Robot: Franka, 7 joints.
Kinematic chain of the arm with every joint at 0, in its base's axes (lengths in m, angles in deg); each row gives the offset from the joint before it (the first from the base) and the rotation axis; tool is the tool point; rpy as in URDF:
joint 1: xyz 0 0 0.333 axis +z
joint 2: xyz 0 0 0 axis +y
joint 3: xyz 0 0 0.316 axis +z
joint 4: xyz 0.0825 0 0 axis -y
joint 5: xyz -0.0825 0 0.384 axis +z
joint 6: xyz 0 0 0 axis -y
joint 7: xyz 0.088 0 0 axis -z
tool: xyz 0 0 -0.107 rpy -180 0 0
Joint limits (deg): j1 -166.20..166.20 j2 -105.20..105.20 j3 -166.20..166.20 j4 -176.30..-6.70 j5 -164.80..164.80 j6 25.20..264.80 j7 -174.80..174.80
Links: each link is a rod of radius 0.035 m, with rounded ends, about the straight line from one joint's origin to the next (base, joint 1, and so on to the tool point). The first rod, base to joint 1, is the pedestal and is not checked.
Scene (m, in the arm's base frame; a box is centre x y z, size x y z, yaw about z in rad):
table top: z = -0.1
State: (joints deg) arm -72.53 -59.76 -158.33 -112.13 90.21 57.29 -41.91
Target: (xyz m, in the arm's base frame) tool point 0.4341 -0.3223 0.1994
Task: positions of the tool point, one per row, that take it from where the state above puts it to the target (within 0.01 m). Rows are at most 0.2 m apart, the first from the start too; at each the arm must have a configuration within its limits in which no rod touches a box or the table.
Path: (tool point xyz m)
1: -0.4875 0.1495 0.1021
2: -0.5088 -0.0143 0.0984
3: -0.4783 -0.1759 0.0986
4: -0.3996 -0.3195 0.1027
5: -0.2816 -0.4314 0.1106
6: -0.1359 -0.5016 0.1221
7: 0.0229 -0.5244 0.1370
8: 0.1798 -0.4990 0.1551
9: 0.3209 -0.4291 0.1760
10: 0.4341 -0.3223 0.1994

